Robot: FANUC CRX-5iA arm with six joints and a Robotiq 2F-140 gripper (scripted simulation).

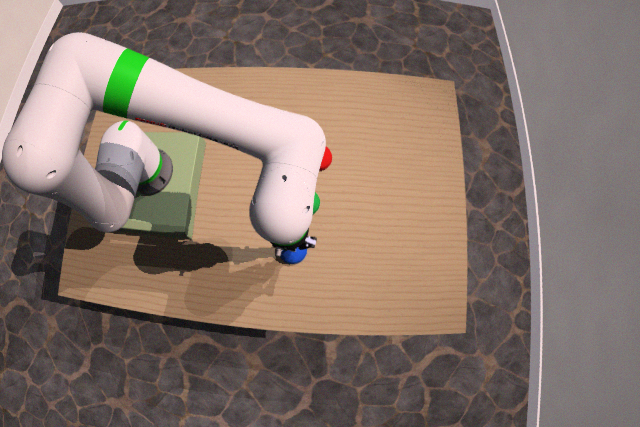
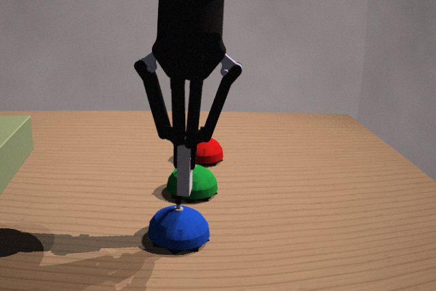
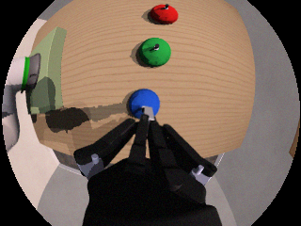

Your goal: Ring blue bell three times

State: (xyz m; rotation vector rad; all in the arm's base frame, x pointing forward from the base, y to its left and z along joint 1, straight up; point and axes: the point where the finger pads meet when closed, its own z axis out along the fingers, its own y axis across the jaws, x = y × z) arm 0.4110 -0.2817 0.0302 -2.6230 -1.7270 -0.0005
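Now: hand 10 mm past the blue bell and 70 mm above it. The rest, counted from my hand: red bell 110 mm ahead, 270 mm to the left, 70 mm below; green bell 50 mm ahead, 140 mm to the left, 70 mm below.
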